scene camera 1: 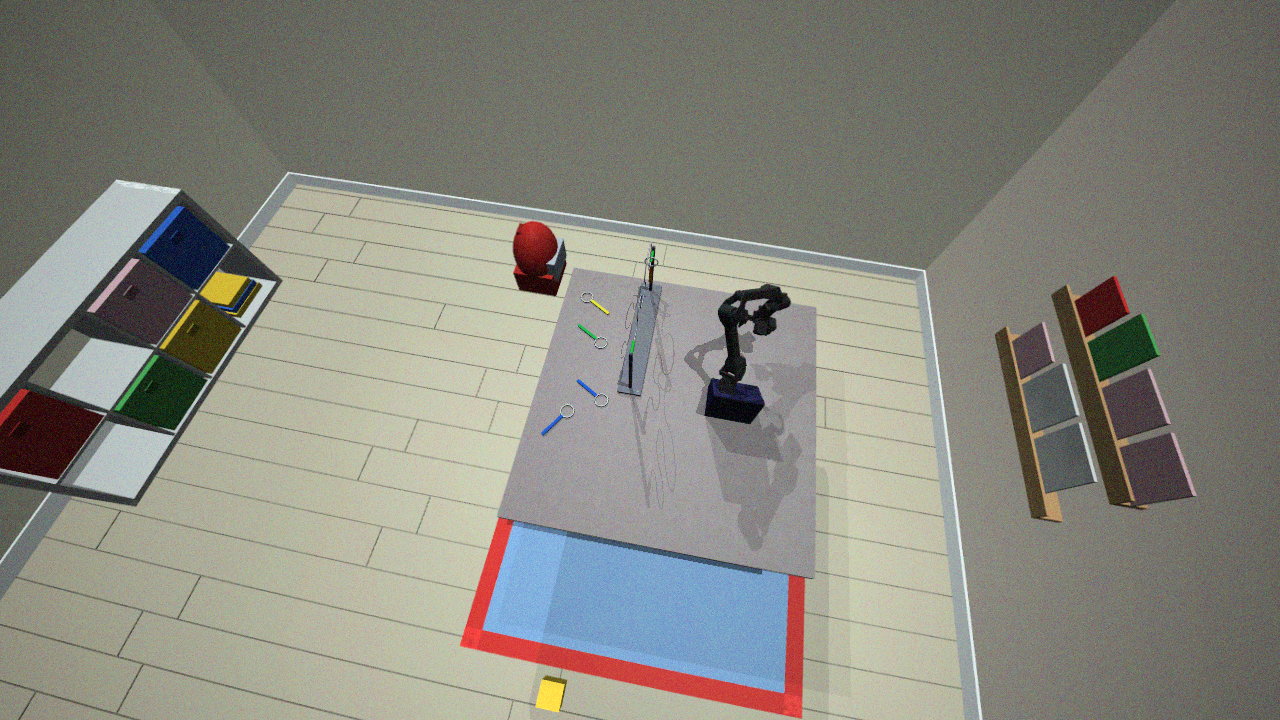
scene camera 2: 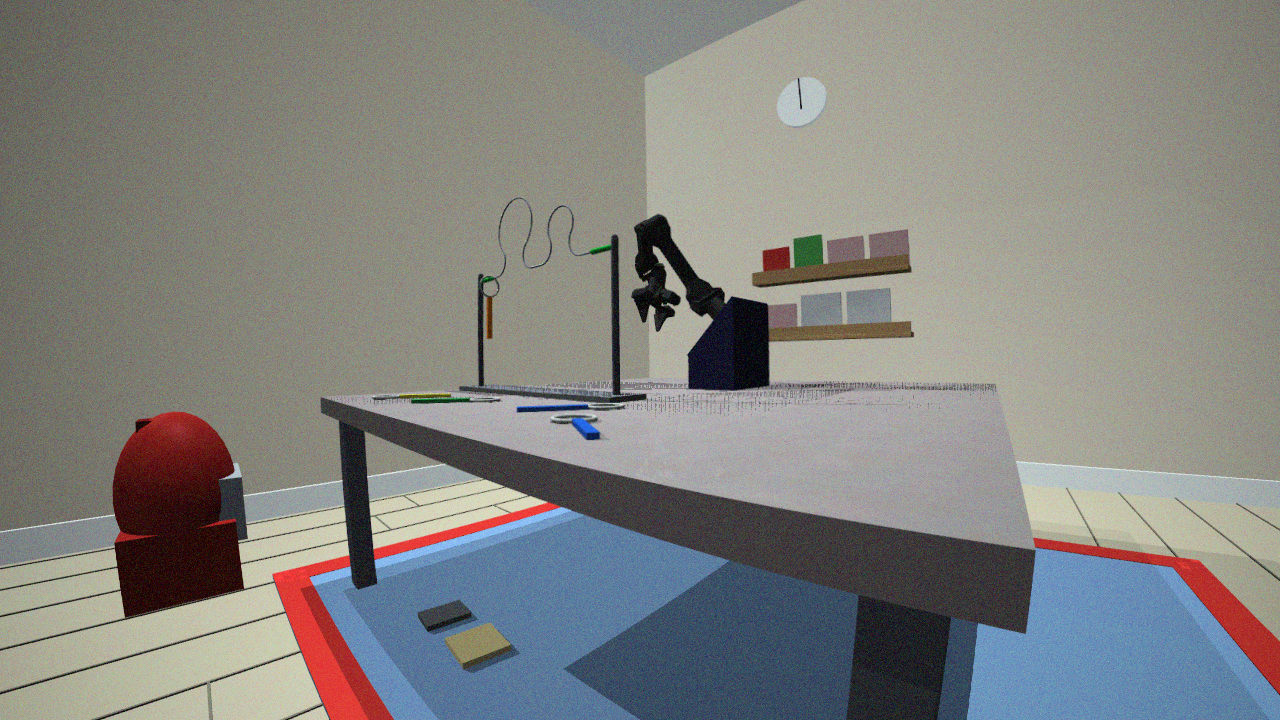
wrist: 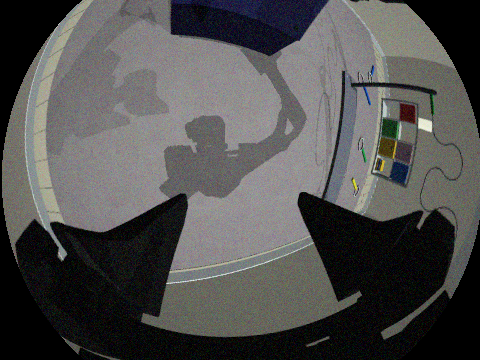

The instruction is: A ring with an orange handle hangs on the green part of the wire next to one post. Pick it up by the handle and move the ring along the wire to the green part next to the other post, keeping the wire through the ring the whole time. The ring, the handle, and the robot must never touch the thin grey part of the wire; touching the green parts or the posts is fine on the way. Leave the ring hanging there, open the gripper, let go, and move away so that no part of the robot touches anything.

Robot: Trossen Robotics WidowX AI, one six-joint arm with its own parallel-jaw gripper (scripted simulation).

Path:
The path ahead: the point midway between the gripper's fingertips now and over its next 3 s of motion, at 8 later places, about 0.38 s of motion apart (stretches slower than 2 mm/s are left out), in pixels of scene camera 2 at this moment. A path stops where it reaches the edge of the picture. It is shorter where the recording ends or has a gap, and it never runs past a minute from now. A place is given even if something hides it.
My gripper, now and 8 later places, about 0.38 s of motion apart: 650, 327; 645, 330; 635, 336; 616, 345; 590, 353; 562, 357; 538, 355; 519, 350; 511, 344

